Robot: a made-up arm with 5 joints. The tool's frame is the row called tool.
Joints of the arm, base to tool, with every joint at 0 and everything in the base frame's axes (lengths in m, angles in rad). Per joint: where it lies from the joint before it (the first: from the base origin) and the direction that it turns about. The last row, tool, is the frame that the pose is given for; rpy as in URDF.
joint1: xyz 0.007 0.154 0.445 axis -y
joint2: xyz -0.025 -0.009 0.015 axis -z
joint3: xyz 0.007 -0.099 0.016 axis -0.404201 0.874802 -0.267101
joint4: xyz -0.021 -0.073 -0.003 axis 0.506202 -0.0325 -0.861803
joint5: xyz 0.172 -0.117 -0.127 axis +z
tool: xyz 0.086 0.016 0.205 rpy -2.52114 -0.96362 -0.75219
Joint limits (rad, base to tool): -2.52..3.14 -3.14..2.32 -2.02..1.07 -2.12..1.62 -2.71..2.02
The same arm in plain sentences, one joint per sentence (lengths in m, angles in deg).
The arm has five revolute joints in a row. What follows holds with every joint at zero, and every direction is one of the base frame's. The first joint sits 0.0070 m along +x and 0.1540 m along +y and 0.4450 m along +z from the base frame's origin and rotates about -y, from -144.39 to 179.91 deg. The second joint sits 0.0250 m along -x and 0.0090 m along -y and 0.0150 m along +z from the first joint and rotates about -z, from -179.91 to 132.93 deg. The third joint sits 0.0070 m along +x and 0.0990 m along -y and 0.0160 m along +z from the second joint and rotates about the direction (-0.404201, 0.874802, -0.267101), from -115.74 to 61.31 deg. The fourth joint sits 0.0210 m along -x and 0.0730 m along -y and 0.0030 m along -z from the third joint and rotates about the direction (0.506202, -0.0325, -0.861803), from -121.47 to 92.82 deg. The fifth joint sits 0.1720 m along +x and 0.1170 m along -y and 0.1270 m along -z from the fourth joint and rotates about +z, from -155.27 to 115.74 deg. The tool frame, which is the frame that the pose is given for, sits 0.0860 m along +x and 0.0160 m along +y and 0.2050 m along +z from the fifth joint; its axes are the base frame's turned by roll -144.45, pitch -55.21 and yaw -43.10 deg (as in URDF: about the fixed x, then y, then z).
